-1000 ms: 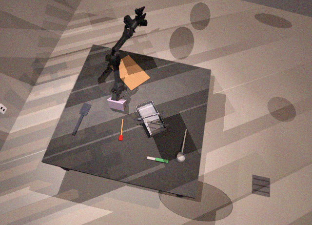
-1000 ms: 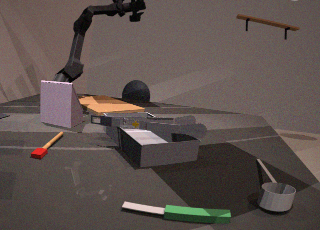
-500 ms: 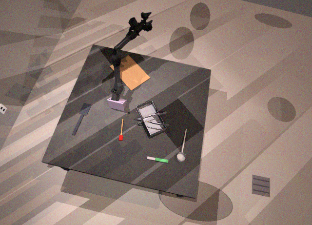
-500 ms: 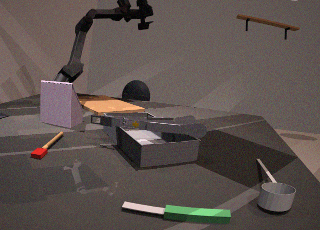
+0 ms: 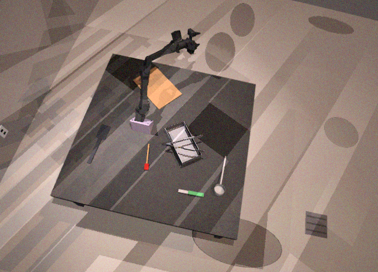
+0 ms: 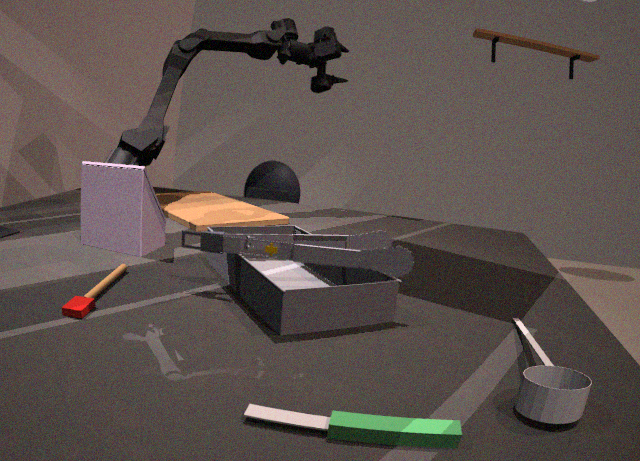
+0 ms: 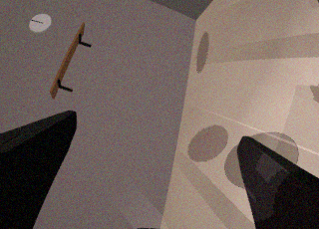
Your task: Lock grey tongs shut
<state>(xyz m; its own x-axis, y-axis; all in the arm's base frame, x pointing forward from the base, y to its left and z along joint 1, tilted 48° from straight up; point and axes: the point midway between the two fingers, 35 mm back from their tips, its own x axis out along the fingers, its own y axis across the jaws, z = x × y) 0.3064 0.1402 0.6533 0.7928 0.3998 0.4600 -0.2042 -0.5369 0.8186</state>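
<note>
Right now my gripper tip is 60 mm past the yellow part, 760 mm to the left of it and 320 mm above it. Also, from my gripper tip: grey roasting tin 40 mm behind, 700 mm to the right, 360 mm below; then red-headed spatula 290 mm behind, 860 mm to the right, 390 mm below; then wooden board 300 mm behind, 210 mm to the right, 380 mm below.
</note>
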